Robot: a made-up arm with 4 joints.
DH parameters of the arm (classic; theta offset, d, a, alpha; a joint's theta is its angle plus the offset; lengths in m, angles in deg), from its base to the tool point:
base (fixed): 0 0 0 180
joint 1: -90 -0.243 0.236 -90
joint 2: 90 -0.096 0.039 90
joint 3: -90 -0.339 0.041 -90
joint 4: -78.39 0 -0.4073 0
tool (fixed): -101.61 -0.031 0 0
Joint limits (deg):
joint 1: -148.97..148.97
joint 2: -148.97..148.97
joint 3: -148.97..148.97
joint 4: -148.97..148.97
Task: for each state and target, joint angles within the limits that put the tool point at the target. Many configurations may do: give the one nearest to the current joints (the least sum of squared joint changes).
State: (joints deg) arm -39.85 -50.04 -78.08 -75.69
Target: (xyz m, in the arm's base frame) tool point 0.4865 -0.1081 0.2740
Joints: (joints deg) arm -91.45 -19.60 -77.41 -42.56
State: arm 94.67 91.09 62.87 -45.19
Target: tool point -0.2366 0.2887 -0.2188
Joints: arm 98.63 75.17 70.35 -65.72
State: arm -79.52 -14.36 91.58 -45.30
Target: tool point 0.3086 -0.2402 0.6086
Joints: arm -66.24 3.13 95.03 -62.79
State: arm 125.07 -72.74 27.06 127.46
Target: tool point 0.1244 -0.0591 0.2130
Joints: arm 112.01 -77.22 43.53 136.67
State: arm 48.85 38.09 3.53 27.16
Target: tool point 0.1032 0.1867 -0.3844
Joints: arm 8.29 71.16 43.82 37.52
